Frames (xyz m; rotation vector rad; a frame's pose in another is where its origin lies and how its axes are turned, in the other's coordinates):
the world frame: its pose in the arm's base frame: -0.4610 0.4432 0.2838 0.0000 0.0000 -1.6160
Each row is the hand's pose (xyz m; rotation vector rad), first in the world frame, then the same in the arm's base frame.
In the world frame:
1: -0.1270 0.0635 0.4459 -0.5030 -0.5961 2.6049
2: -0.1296 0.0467 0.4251 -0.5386 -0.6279 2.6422
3: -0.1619 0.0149 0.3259 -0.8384 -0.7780 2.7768
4: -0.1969 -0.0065 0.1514 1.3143 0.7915 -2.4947
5: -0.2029 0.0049 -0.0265 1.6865 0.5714 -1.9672
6: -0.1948 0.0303 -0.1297 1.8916 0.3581 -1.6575
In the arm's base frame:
1: -0.3918 0.5672 0.7297 -0.5956 -0.0369 1.0546
2: -0.4085 0.5706 0.7089 -0.6275 -0.0338 1.1000
3: -0.4388 0.6043 0.6097 -0.8401 0.0504 1.3010
4: -0.4586 0.6402 0.4352 -1.1952 0.3256 1.5744
5: -0.4469 0.6457 0.2573 -1.4929 0.7797 1.7375
6: -0.4219 0.6364 0.1541 -1.6063 1.1490 1.7588

